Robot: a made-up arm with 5 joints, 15 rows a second.
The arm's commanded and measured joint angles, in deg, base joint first. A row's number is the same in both.
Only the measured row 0 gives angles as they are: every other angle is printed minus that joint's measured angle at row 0.
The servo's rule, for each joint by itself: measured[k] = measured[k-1] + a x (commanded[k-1-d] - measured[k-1]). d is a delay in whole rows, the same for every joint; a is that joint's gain. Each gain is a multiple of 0.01, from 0.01 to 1. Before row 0 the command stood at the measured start. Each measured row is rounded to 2 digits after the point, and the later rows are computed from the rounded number. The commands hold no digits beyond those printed.
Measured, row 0:
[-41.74 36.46 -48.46 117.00 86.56]
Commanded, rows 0 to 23:
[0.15 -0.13 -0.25 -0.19 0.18]
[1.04 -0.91 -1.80 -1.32 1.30]
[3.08 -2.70 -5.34 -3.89 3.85]
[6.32 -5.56 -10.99 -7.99 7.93]
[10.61 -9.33 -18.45 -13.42 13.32]
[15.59 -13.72 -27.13 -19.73 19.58]
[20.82 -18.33 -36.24 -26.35 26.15]
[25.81 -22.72 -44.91 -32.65 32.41]
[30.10 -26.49 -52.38 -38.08 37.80]
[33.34 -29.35 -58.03 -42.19 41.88]
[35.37 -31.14 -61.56 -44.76 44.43]
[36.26 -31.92 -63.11 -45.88 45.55]
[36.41 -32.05 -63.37 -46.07 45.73]
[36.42 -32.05 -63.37 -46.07 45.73]
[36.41 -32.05 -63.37 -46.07 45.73]
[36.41 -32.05 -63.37 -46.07 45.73]
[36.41 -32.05 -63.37 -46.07 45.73]
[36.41 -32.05 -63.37 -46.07 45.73]
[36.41 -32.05 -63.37 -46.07 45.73]
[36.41 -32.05 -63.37 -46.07 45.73]
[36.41 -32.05 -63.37 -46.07 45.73]
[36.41 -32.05 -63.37 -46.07 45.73]
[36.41 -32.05 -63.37 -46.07 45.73]
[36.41 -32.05 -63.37 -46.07 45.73]
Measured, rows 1 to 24:
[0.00 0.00 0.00 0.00 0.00]
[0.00 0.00 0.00 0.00 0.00]
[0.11 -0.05 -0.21 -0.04 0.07]
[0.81 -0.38 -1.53 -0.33 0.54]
[2.51 -1.26 -4.69 -1.15 1.80]
[5.37 -2.89 -9.92 -2.72 4.13]
[9.30 -5.34 -17.00 -5.18 7.62]
[14.02 -8.52 -25.41 -8.53 12.16]
[19.12 -12.25 -34.40 -12.63 17.48]
[24.14 -16.23 -43.12 -17.23 23.15]
[28.61 -20.13 -50.81 -22.03 28.72]
[32.16 -23.63 -56.80 -26.67 33.72]
[34.57 -26.48 -60.75 -30.83 37.79]
[35.84 -28.55 -62.71 -34.29 40.74]
[36.27 -29.88 -63.26 -37.00 42.64]
[36.38 -30.70 -63.35 -39.09 43.81]
[36.40 -31.21 -63.37 -40.70 44.54]
[36.41 -31.53 -63.37 -41.94 44.99]
[36.41 -31.73 -63.37 -42.89 45.27]
[36.41 -31.85 -63.37 -43.62 45.44]
[36.41 -31.93 -63.37 -44.18 45.55]
[36.41 -31.98 -63.37 -44.61 45.62]
[36.41 -32.01 -63.37 -44.95 45.66]
[36.41 -32.03 -63.37 -45.21 45.69]
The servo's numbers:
d 2
a 0.75 0.38 0.83 0.23 0.38

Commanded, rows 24 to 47:
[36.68 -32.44 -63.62 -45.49 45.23]
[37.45 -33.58 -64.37 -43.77 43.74]
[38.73 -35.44 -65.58 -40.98 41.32]
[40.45 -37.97 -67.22 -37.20 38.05]
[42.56 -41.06 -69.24 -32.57 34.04]
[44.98 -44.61 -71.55 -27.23 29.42]
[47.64 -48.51 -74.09 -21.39 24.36]
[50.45 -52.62 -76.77 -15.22 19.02]
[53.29 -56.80 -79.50 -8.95 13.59]
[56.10 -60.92 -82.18 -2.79 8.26]
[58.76 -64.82 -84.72 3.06 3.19]
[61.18 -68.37 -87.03 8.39 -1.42]
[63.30 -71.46 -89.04 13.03 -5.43]
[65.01 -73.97 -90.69 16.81 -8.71]
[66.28 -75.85 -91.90 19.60 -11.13]
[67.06 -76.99 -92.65 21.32 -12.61]
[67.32 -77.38 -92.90 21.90 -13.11]
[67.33 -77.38 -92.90 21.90 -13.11]
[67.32 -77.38 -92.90 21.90 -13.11]
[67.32 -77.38 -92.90 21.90 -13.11]
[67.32 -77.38 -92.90 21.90 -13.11]
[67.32 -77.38 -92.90 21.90 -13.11]
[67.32 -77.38 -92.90 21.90 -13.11]
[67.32 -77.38 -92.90 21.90 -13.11]
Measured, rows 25 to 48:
[36.41 -32.04 -63.37 -45.41 45.71]
[36.41 -32.04 -63.37 -45.56 45.72]
[36.61 -32.19 -63.58 -45.54 45.53]
[37.24 -32.72 -64.24 -45.13 44.85]
[38.36 -33.75 -65.35 -44.18 43.51]
[39.93 -35.35 -66.90 -42.57 41.44]
[41.90 -37.52 -68.84 -40.27 38.63]
[44.21 -40.21 -71.09 -37.27 35.13]
[46.78 -43.36 -73.58 -33.62 31.04]
[49.53 -46.88 -76.23 -29.39 26.47]
[52.35 -50.65 -78.94 -24.69 21.58]
[55.16 -54.55 -81.63 -19.65 16.52]
[57.86 -58.45 -84.19 -14.43 11.45]
[60.35 -62.22 -86.55 -9.18 6.56]
[62.56 -65.73 -88.62 -4.07 2.00]
[64.40 -68.86 -90.34 0.73 -2.07]
[65.81 -71.52 -91.63 5.07 -5.51]
[66.75 -73.60 -92.48 8.81 -8.21]
[67.18 -75.04 -92.83 11.82 -10.07]
[67.29 -75.93 -92.89 14.14 -11.23]
[67.31 -76.48 -92.90 15.92 -11.94]
[67.32 -76.82 -92.90 17.30 -12.38]
[67.32 -77.03 -92.90 18.36 -12.66]
[67.32 -77.16 -92.90 19.17 -12.83]

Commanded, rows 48 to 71:
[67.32 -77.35 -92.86 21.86 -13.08]
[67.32 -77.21 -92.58 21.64 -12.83]
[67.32 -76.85 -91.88 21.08 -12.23]
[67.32 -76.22 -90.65 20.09 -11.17]
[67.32 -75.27 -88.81 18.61 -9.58]
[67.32 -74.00 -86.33 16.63 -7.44]
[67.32 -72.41 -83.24 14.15 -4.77]
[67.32 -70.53 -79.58 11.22 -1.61]
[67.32 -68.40 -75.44 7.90 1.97]
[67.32 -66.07 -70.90 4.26 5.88]
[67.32 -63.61 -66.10 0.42 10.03]
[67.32 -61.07 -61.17 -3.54 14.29]
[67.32 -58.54 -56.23 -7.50 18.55]
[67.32 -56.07 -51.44 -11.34 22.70]
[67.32 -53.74 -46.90 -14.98 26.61]
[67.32 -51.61 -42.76 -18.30 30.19]
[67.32 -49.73 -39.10 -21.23 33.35]
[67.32 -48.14 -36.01 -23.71 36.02]
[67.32 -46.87 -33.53 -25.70 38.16]
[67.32 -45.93 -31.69 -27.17 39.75]
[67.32 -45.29 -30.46 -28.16 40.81]
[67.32 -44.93 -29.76 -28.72 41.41]
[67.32 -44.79 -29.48 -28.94 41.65]
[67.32 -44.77 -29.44 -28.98 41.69]
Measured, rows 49 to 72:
[67.32 -77.24 -92.90 19.80 -12.94]
[67.32 -77.29 -92.90 20.28 -13.00]
[67.32 -77.31 -92.87 20.64 -13.03]
[67.32 -77.27 -92.63 20.87 -12.95]
[67.32 -77.11 -92.01 20.92 -12.68]
[67.32 -76.77 -90.88 20.73 -12.11]
[67.32 -76.20 -89.16 20.24 -11.15]
[67.32 -75.36 -86.81 19.41 -9.74]
[67.32 -74.24 -83.85 18.20 -7.85]
[67.32 -72.83 -80.31 16.59 -5.48]
[67.32 -71.15 -76.27 14.59 -2.65]
[67.32 -69.22 -71.81 12.21 0.59]
[67.32 -67.09 -67.07 9.50 4.18]
[67.32 -64.80 -62.17 6.50 8.02]
[67.32 -62.42 -57.24 3.28 12.02]
[67.32 -60.01 -52.43 -0.08 16.08]
[67.32 -57.63 -47.84 -3.51 20.08]
[67.32 -55.34 -43.62 -6.91 23.92]
[67.32 -53.21 -39.87 -10.20 27.50]
[67.32 -51.28 -36.67 -13.31 30.74]
[67.32 -49.60 -34.06 -16.16 33.56]
[67.32 -48.21 -32.09 -18.69 35.91]
[67.32 -47.10 -30.74 -20.87 37.77]
[67.32 -46.28 -29.93 -22.68 39.15]

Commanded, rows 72 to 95:
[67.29 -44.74 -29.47 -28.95 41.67]
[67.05 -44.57 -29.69 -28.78 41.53]
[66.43 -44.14 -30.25 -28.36 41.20]
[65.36 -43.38 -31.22 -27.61 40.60]
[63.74 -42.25 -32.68 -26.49 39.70]
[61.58 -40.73 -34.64 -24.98 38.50]
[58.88 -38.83 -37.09 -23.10 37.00]
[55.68 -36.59 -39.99 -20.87 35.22]
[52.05 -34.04 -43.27 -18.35 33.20]
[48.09 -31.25 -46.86 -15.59 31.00]
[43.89 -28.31 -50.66 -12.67 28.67]
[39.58 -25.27 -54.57 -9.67 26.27]
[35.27 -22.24 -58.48 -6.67 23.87]
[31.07 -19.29 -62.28 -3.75 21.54]
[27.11 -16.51 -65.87 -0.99 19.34]
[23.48 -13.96 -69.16 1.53 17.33]
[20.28 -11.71 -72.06 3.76 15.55]
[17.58 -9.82 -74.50 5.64 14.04]
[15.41 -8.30 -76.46 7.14 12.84]
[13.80 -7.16 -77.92 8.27 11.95]
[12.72 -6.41 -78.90 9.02 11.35]
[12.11 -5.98 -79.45 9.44 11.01]
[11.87 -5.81 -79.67 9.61 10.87]
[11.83 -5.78 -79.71 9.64 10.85]
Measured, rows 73 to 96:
[67.32 -45.71 -29.56 -24.12 40.10]
[67.32 -45.35 -29.46 -25.24 40.70]
[67.30 -45.12 -29.47 -26.09 41.07]
[67.11 -44.91 -29.65 -26.71 41.24]
[66.60 -44.62 -30.15 -27.09 41.22]
[65.67 -44.15 -31.04 -27.21 40.98]
[64.22 -43.43 -32.40 -27.04 40.49]
[62.24 -42.40 -34.26 -26.57 39.73]
[59.72 -41.04 -36.61 -25.77 38.69]
[56.69 -39.35 -39.42 -24.64 37.37]
[53.21 -37.33 -42.62 -23.19 35.79]
[49.37 -35.02 -46.14 -21.44 33.97]
[45.26 -32.47 -49.89 -19.42 31.96]
[41.00 -29.73 -53.77 -17.18 29.80]
[36.70 -26.88 -57.68 -14.76 27.55]
[32.48 -24.00 -61.50 -12.23 25.27]
[28.45 -21.15 -65.13 -9.64 23.02]
[24.72 -18.42 -68.47 -7.07 20.86]
[21.39 -15.87 -71.45 -4.58 18.84]
[18.53 -13.57 -73.98 -2.23 17.02]
[16.19 -11.57 -76.04 -0.07 15.43]
[14.40 -9.89 -77.60 1.85 14.11]
[13.14 -8.57 -78.68 3.50 13.06]
[12.37 -7.59 -79.32 4.87 12.28]

